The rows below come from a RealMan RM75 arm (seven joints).
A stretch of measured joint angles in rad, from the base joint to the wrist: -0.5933 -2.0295 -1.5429 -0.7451 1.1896 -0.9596 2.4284; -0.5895 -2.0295 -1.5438 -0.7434 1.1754 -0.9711 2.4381; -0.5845 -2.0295 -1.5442 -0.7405 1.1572 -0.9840 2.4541; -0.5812 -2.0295 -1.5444 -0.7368 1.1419 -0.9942 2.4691; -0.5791 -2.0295 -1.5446 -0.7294 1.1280 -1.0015 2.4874; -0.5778 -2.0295 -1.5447 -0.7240 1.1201 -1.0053 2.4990; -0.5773 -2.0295 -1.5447 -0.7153 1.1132 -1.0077 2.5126; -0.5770 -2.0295 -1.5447 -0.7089 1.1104 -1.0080 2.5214; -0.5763 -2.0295 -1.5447 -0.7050 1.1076 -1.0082 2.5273; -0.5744 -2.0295 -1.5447 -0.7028 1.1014 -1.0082 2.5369; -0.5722 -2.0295 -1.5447 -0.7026 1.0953 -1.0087 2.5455; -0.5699 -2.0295 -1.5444 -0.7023 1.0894 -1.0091 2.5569; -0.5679 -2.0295 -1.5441 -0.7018 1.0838 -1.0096 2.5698
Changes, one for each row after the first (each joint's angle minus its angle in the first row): 0.0038 0.0000 -0.0009 0.0017 -0.0142 -0.0115 0.0097; 0.0088 0.0000 -0.0013 0.0046 -0.0324 -0.0244 0.0257; 0.0121 0.0000 -0.0015 0.0083 -0.0477 -0.0346 0.0407; 0.0142 0.0000 -0.0017 0.0157 -0.0616 -0.0419 0.0590; 0.0155 0.0000 -0.0018 0.0211 -0.0695 -0.0457 0.0706; 0.0160 0.0000 -0.0018 0.0298 -0.0764 -0.0481 0.0842; 0.0163 0.0000 -0.0018 0.0362 -0.0792 -0.0484 0.0930; 0.0170 0.0000 -0.0018 0.0401 -0.0820 -0.0486 0.0989; 0.0189 0.0000 -0.0018 0.0423 -0.0882 -0.0486 0.1085; 0.0211 0.0000 -0.0018 0.0425 -0.0943 -0.0491 0.1171; 0.0234 0.0000 -0.0015 0.0428 -0.1002 -0.0495 0.1285; 0.0254 0.0000 -0.0012 0.0433 -0.1058 -0.0500 0.1414
